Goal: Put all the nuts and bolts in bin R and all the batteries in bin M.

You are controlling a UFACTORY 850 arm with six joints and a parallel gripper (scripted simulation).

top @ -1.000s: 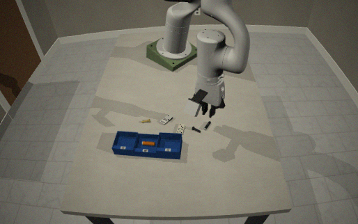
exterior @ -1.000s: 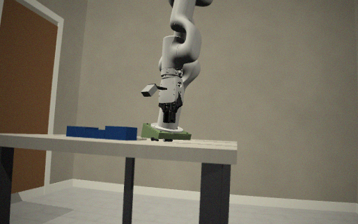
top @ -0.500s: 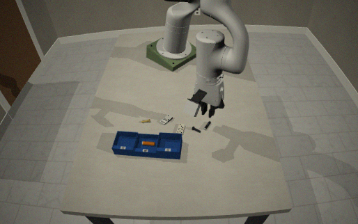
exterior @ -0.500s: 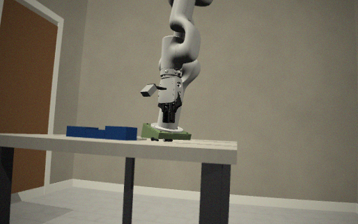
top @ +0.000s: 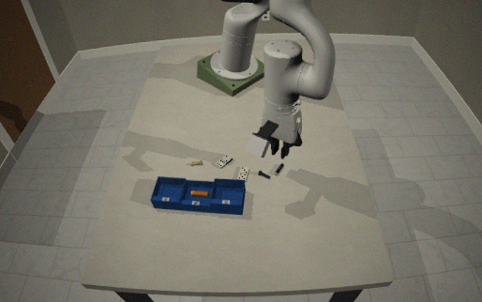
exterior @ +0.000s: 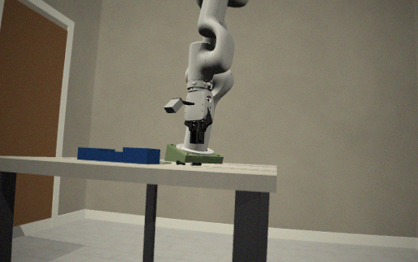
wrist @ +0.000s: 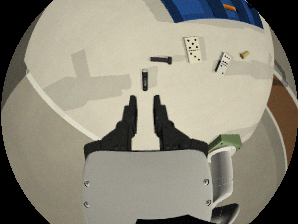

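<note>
Now: hand 9 cm above the black cylinder. From my hand the other things lie so: orange battery (23 cm to the right, 8 cm below, 8 cm ahead); black bolt (9 cm below, 5 cm to the right, 1 cm ahead); domino (16 cm to the right, 9 cm below, 5 cm behind).
</note>
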